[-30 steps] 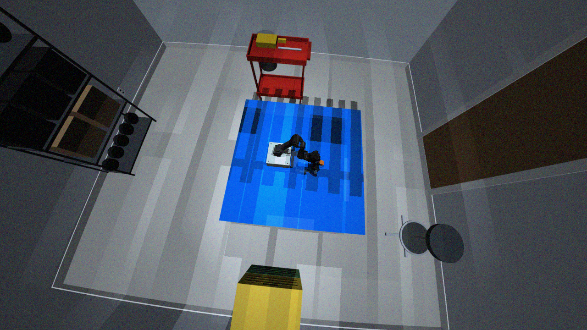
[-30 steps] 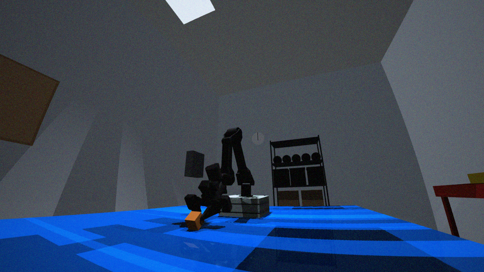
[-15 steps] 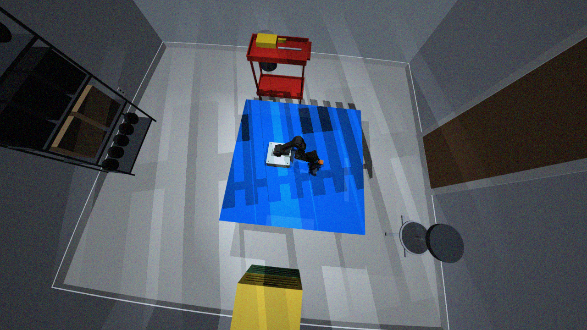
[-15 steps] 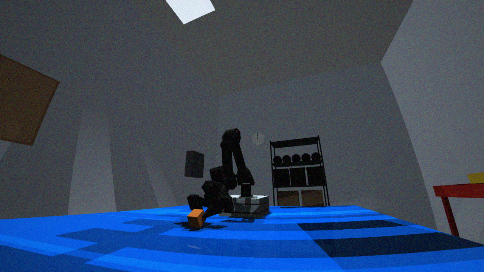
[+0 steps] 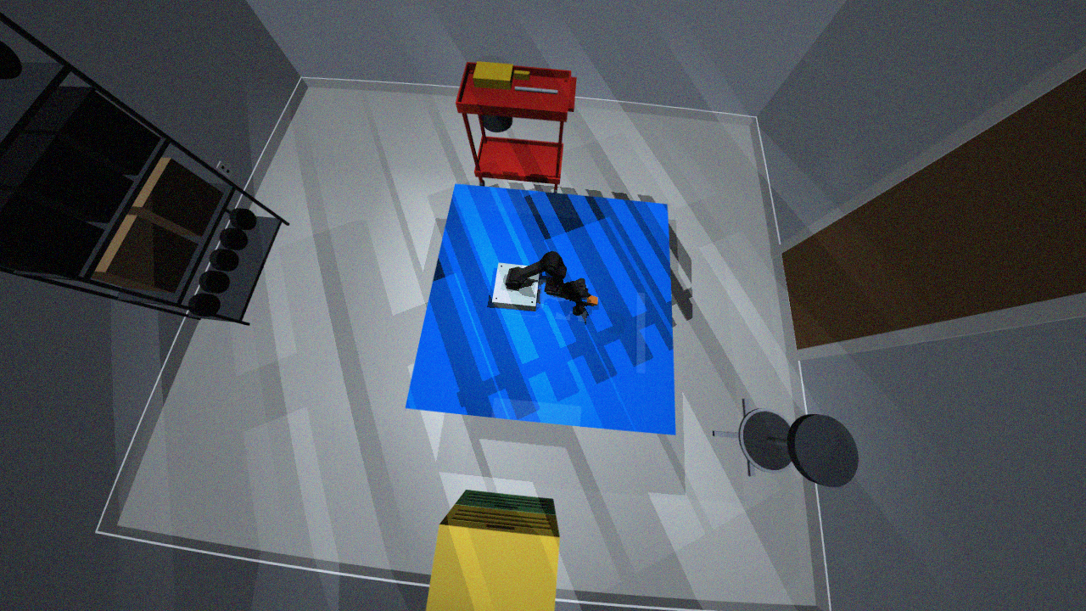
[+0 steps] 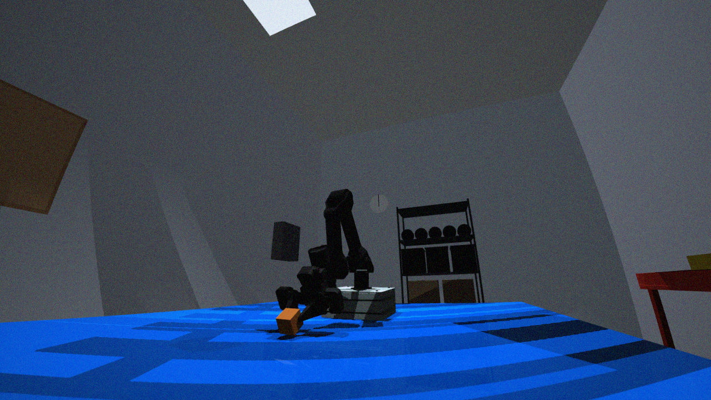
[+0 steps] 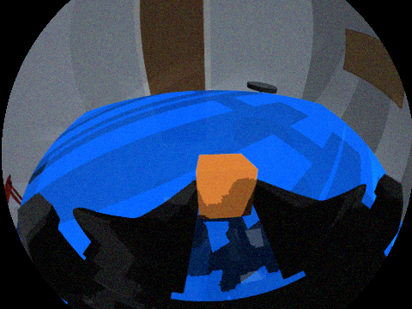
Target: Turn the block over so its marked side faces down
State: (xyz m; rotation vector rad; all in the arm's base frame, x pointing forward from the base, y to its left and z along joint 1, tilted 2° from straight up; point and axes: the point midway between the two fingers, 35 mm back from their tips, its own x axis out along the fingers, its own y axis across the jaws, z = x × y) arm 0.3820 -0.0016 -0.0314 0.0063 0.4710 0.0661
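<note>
Now: gripper tip 1 cm above the orange block.
</note>
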